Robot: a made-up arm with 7 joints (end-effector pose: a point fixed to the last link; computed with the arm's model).
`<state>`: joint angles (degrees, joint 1 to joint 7).
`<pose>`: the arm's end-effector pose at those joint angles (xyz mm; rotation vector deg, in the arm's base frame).
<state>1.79 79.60 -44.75 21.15 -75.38 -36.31 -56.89</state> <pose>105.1 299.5 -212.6 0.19 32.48 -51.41</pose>
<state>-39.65 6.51 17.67 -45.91 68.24 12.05 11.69</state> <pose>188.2 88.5 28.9 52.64 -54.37 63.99</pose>
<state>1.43 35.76 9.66 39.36 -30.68 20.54 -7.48</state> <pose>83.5 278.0 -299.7 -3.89 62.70 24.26</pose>
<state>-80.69 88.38 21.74 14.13 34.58 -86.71 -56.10</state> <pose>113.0 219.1 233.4 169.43 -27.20 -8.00</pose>
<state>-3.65 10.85 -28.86 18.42 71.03 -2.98 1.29</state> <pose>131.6 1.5 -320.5 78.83 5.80 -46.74</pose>
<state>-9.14 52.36 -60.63 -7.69 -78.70 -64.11 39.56</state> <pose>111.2 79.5 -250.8 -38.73 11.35 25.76</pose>
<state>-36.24 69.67 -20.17 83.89 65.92 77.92 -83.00</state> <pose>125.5 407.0 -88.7 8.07 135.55 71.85</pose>
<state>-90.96 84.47 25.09 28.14 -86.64 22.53 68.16</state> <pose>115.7 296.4 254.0 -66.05 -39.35 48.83</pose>
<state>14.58 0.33 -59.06 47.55 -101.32 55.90 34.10</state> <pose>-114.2 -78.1 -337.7 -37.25 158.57 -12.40</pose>
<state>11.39 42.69 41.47 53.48 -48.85 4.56 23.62</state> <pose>-23.6 376.3 -229.1 -6.45 37.39 94.01</pose>
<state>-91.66 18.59 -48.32 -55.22 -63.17 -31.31 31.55</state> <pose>60.3 -68.0 80.1 -59.64 -52.27 -99.28</pose>
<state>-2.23 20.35 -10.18 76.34 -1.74 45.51 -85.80</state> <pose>-51.3 191.8 -377.0 -74.48 115.97 -27.28</pose>
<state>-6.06 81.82 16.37 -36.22 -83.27 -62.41 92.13</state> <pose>178.1 137.8 46.6 -66.38 -37.34 46.02</pose>
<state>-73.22 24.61 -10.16 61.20 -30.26 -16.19 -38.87</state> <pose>404.9 95.6 -83.0 3.06 -13.74 -38.99</pose>
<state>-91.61 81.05 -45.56 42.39 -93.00 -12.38 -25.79</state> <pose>298.4 270.0 142.3 -1.14 -39.92 -12.57</pose>
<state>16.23 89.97 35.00 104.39 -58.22 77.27 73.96</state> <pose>-88.9 414.3 -13.1 1.58 -103.37 -124.30</pose>
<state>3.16 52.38 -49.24 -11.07 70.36 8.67 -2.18</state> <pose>77.4 82.6 -268.6 103.90 -2.99 -64.09</pose>
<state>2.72 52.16 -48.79 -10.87 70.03 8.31 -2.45</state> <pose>80.8 82.6 -268.2 103.86 -2.91 -63.79</pose>
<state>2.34 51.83 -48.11 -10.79 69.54 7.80 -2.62</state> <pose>84.7 82.2 -267.3 103.50 -2.97 -63.27</pose>
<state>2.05 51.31 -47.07 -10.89 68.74 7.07 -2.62</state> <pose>89.3 81.2 -265.6 102.60 -3.23 -62.35</pose>
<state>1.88 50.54 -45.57 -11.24 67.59 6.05 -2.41</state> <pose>94.8 79.5 -263.0 101.03 -3.80 -60.93</pose>
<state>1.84 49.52 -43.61 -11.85 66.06 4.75 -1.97</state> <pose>100.9 77.1 -259.2 98.75 -4.73 -58.98</pose>
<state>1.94 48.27 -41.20 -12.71 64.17 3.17 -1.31</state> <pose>107.7 74.5 -254.1 95.83 -6.02 -56.52</pose>
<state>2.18 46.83 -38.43 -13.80 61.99 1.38 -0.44</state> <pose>114.6 71.9 -247.9 92.38 -7.67 -53.58</pose>
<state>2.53 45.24 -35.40 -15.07 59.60 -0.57 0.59</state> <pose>121.4 69.7 -240.6 88.57 -9.64 -50.25</pose>
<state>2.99 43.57 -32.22 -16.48 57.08 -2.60 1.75</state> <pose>127.7 68.1 -232.6 84.55 -11.85 -46.63</pose>
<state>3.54 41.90 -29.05 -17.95 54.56 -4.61 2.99</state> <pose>133.1 67.4 -224.3 80.56 -14.17 -42.89</pose>
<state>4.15 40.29 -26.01 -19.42 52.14 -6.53 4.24</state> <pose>137.5 67.5 -216.1 76.76 -16.47 -39.19</pose>
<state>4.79 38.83 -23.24 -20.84 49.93 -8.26 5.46</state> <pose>140.6 68.2 -208.5 73.34 -18.66 -35.69</pose>
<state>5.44 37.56 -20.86 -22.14 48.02 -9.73 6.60</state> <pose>142.6 69.3 -201.8 70.39 -20.59 -32.56</pose>
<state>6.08 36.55 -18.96 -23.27 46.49 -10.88 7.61</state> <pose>143.4 70.4 -196.4 68.02 -22.15 -29.95</pose>
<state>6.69 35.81 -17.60 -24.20 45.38 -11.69 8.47</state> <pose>143.3 71.3 -192.5 66.25 -23.31 -27.96</pose>
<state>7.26 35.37 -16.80 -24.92 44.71 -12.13 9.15</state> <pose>142.5 71.8 -190.1 65.09 -24.02 -26.64</pose>
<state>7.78 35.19 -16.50 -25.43 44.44 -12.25 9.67</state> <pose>141.1 71.9 -189.2 64.46 -24.32 -25.92</pose>
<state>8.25 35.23 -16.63 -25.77 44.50 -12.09 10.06</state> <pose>139.2 71.5 -189.3 64.27 -24.29 -25.71</pose>
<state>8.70 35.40 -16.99 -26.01 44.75 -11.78 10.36</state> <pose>137.1 70.9 -190.1 64.32 -24.07 -25.80</pose>
